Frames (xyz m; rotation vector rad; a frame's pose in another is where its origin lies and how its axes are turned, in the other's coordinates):
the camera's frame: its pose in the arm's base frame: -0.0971 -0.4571 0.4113 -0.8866 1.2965 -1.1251
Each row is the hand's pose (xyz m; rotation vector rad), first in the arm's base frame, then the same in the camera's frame.
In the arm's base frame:
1: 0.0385 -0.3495 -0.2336 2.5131 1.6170 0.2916
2: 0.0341 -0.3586 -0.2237 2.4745 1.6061 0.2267
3: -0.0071 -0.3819 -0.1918 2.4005 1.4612 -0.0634
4: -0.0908 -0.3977 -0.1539 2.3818 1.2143 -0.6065
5: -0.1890 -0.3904 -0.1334 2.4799 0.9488 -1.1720
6: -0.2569 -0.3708 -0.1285 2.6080 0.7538 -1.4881
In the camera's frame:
1: 0.0588 0.6628 0.0554 -0.5877 -1.9493 -2.3251
2: 0.0653 0.6504 0.0530 -0.6498 -1.9694 -2.3582
3: 0.0820 0.6086 0.0179 0.9262 1.8440 2.1815
4: 0.0928 0.5576 -0.0593 1.3643 1.8161 1.7553
5: 0.0871 0.5272 -0.1551 1.7346 1.9779 1.2282
6: 0.0716 0.5189 -0.2237 1.9260 2.1515 0.8917

